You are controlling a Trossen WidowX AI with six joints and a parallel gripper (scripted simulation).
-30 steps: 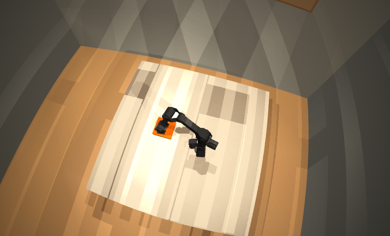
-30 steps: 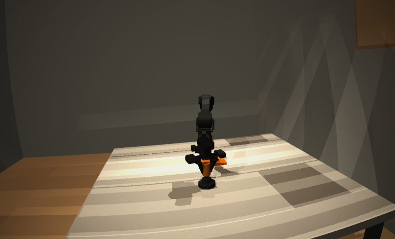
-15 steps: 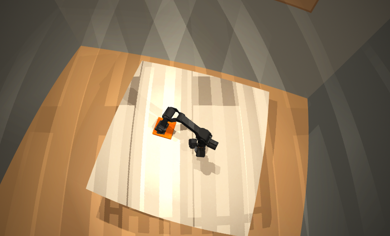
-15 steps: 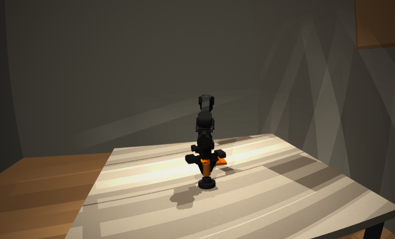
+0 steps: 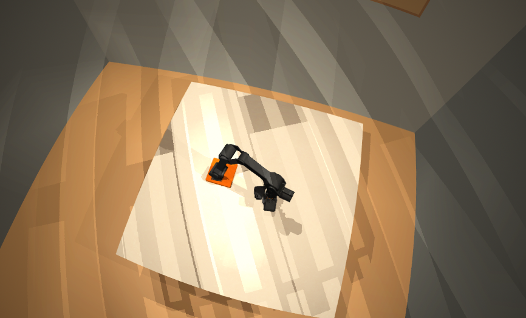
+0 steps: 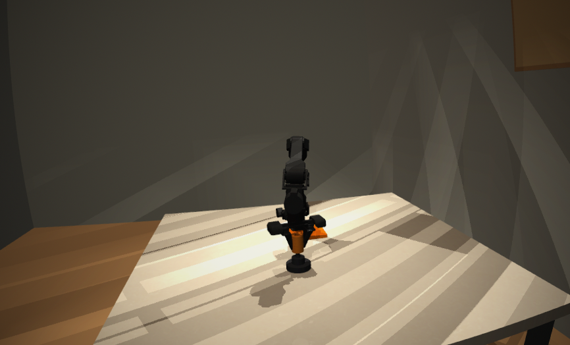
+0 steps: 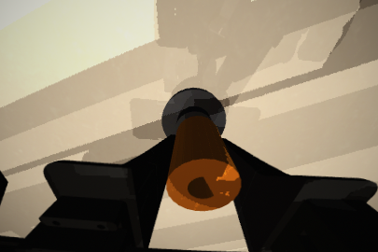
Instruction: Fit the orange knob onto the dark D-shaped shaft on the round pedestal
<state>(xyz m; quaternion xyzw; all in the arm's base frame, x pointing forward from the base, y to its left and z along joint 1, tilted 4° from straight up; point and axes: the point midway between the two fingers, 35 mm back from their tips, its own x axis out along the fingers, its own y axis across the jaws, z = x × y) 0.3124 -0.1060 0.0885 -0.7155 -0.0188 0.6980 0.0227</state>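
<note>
Right now the orange knob is 2 cm above my gripper tip. The rest, counted from my gripper tip: dark round pedestal: 4 cm below.
</note>
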